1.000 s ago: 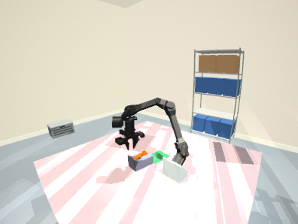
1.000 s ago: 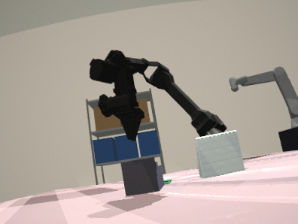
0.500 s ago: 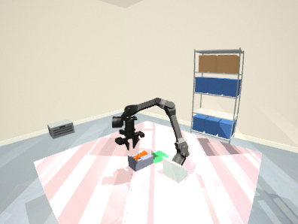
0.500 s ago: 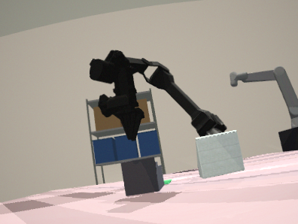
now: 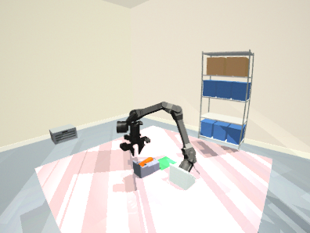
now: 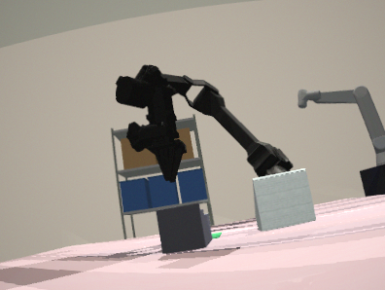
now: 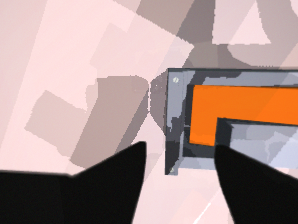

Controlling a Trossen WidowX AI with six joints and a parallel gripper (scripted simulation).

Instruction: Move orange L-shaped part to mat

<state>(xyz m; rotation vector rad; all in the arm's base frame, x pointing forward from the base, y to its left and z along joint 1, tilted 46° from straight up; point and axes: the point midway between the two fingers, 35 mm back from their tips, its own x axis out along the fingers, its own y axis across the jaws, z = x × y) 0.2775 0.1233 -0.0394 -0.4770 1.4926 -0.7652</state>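
Now: the orange L-shaped part 100 mm below my gripper tip, 60 mm to the right of it and 10 mm behind it. From my gripper tip the other things lie so: green mat 220 mm to the right, 160 mm below, 40 mm behind.
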